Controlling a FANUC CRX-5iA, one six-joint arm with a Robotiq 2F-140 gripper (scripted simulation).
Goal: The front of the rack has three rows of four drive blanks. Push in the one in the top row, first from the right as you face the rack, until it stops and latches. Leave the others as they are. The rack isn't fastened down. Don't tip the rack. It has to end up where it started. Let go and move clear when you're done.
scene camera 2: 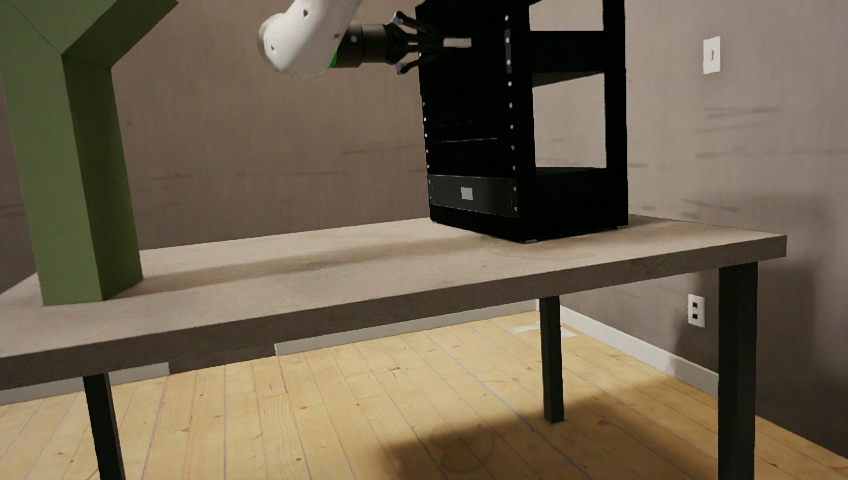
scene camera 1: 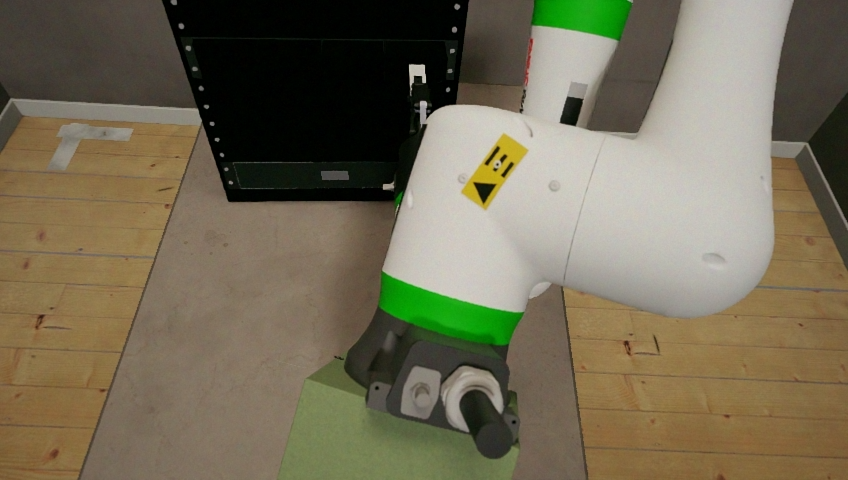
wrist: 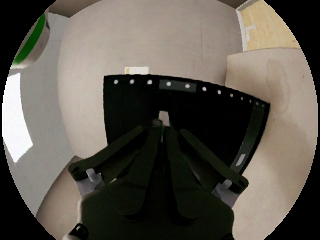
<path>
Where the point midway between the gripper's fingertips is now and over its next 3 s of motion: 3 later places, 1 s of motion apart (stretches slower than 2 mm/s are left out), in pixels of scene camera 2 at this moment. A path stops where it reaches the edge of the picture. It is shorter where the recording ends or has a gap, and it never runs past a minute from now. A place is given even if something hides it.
My gripper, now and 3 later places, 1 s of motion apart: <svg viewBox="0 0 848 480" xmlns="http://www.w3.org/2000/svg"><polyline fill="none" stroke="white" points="468,43 475,43 481,43 484,43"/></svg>
</path>
